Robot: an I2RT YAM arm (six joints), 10 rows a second.
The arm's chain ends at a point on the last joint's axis. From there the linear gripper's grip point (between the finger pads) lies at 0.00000 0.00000 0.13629 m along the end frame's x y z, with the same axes.
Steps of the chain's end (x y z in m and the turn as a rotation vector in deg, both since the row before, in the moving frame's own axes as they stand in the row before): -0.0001, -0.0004, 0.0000, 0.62, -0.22, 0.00; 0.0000, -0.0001, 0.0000, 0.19, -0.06, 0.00; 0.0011, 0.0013, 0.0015, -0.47, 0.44, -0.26; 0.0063, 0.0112, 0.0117, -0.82, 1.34, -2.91; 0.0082, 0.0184, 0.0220, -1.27, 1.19, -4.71; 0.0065, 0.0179, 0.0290, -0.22, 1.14, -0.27
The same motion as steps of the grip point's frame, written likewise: -0.0006, -0.0019, 0.0000, 0.62, -0.22, 0.00; -0.0001, -0.0006, 0.0000, 0.19, -0.06, 0.00; 0.0021, 0.0024, 0.0015, -0.47, 0.44, -0.26; 0.0095, 0.0131, 0.0116, -0.82, 1.34, -2.91; 0.0112, 0.0213, 0.0219, -1.27, 1.19, -4.71; 0.0092, 0.0184, 0.0290, -0.22, 1.14, -0.27
